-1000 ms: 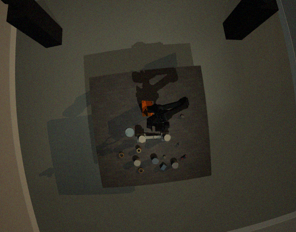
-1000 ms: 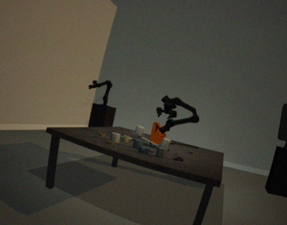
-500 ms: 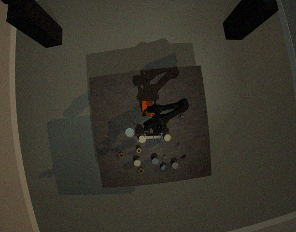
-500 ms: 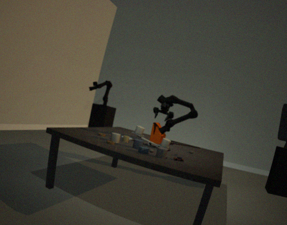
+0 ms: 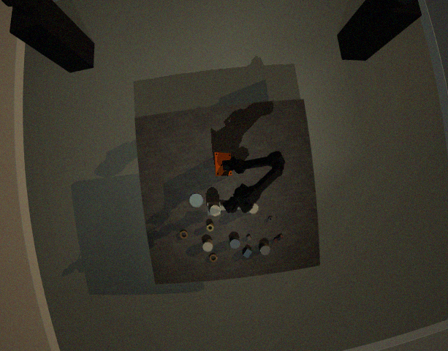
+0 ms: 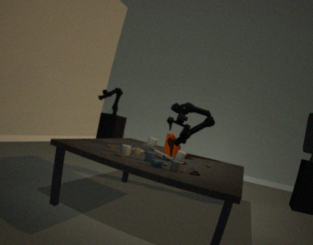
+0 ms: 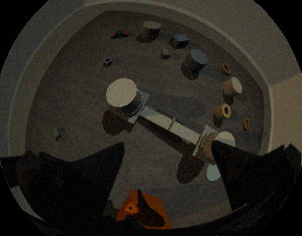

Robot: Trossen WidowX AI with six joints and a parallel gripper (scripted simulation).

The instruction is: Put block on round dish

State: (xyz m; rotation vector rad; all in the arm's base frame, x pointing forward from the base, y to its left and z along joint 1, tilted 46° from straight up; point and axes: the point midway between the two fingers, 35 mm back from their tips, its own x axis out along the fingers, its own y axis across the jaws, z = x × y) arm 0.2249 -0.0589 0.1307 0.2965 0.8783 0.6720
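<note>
The bluish block lies 6 cm ahead of my gripper tip, 10 cm to the left of it and 17 cm below it. Round my gripper tip: blue cylinder 30 cm ahead, 5 cm to the right, 18 cm below; then balance 6 cm ahead, 4 cm to the right, 19 cm below; then round pale-blue dish 2 cm behind, 29 cm to the right, 21 cm below.
</note>
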